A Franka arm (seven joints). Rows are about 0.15 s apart.
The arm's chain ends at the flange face. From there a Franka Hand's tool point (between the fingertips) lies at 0.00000 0.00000 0.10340 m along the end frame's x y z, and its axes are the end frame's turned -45 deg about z.
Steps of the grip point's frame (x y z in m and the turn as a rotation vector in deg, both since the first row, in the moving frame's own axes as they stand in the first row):
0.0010 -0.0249 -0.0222 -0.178 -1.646 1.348
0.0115 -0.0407 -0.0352 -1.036 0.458 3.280
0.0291 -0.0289 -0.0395 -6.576 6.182 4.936
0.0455 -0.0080 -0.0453 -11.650 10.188 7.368
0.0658 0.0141 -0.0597 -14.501 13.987 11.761
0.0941 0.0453 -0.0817 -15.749 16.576 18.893
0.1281 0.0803 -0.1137 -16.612 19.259 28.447
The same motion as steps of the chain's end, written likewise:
-0.0150 -0.0206 -0.0222 -1.290 -1.038 1.348
-0.0225 -0.0377 -0.0352 -0.409 1.056 3.280
-0.0160 -0.0422 -0.0382 -0.279 9.021 4.936
-0.0008 -0.0414 -0.0416 -1.034 15.442 7.368
0.0212 -0.0409 -0.0534 -0.363 20.144 11.761
0.0590 -0.0401 -0.0736 0.585 22.857 18.893
0.1041 -0.0416 -0.1039 1.872 25.365 28.447

